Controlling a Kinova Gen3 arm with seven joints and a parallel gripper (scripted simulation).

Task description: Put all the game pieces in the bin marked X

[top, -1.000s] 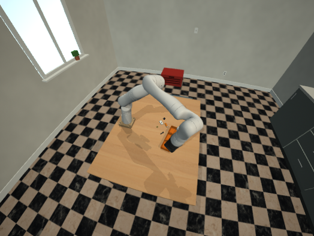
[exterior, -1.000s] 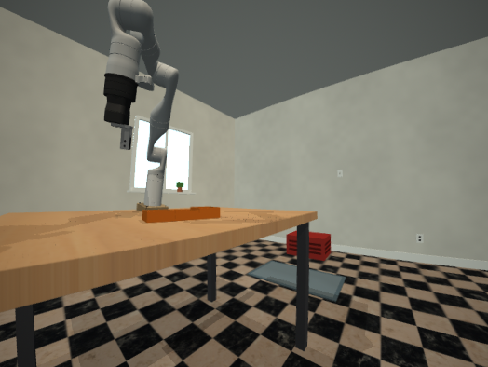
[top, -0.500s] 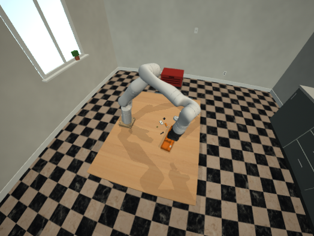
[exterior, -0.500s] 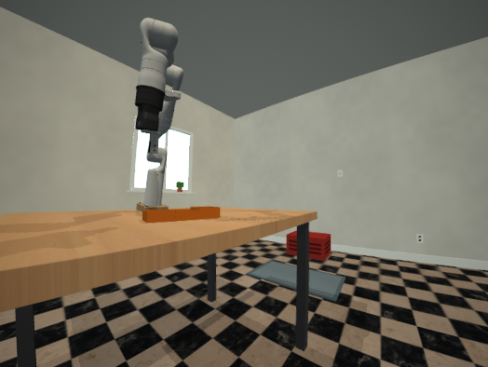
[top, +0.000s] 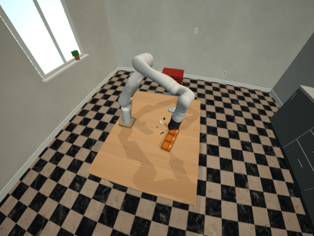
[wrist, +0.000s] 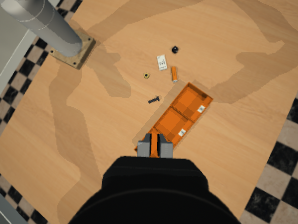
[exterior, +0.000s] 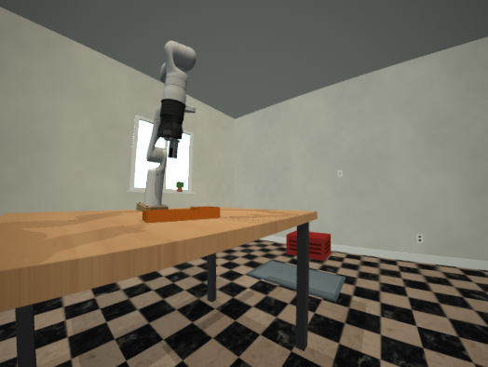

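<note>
My hand is 4 cm to the right of the orange bin row and 21 cm above it. The rest, counted from my hand: orange battery (8 cm behind, 18 cm to the left, 22 cm below); then brass nut (16 cm behind, 13 cm to the left, 22 cm below); then black screw (9 cm behind, 8 cm to the left, 22 cm below).
</note>
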